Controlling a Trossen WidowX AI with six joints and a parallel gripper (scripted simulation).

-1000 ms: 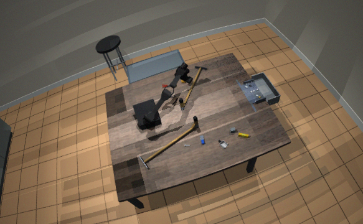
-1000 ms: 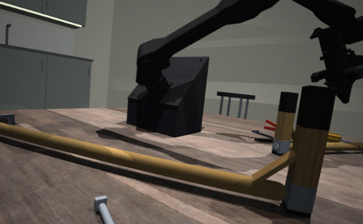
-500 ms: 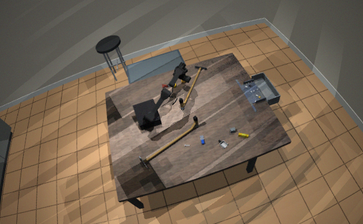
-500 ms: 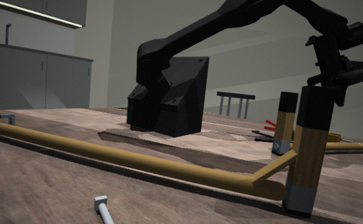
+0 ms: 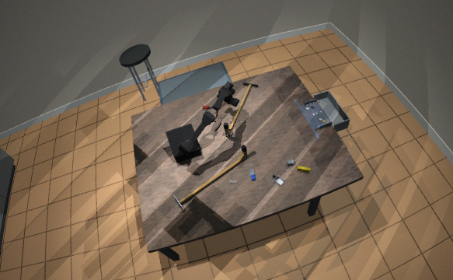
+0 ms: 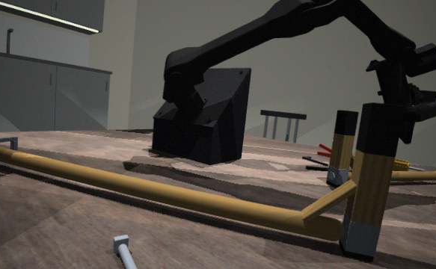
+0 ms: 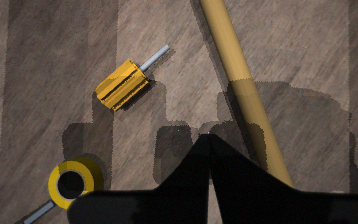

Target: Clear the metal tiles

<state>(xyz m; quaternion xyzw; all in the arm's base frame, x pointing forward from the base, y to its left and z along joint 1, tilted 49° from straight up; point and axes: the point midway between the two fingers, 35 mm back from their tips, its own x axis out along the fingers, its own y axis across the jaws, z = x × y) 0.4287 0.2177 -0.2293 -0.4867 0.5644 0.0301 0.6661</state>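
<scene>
My gripper tip is now 9 cm to the right of the yellow screwdriver and 7 cm above it. Round my gripper tip: yellow tape ring: 12 cm behind, 8 cm to the left, 8 cm below; then red-handled tool: 19 cm behind, 10 cm to the left, 7 cm below; then blue piece: 64 cm to the right, 8 cm below, 4 cm behind.
</scene>
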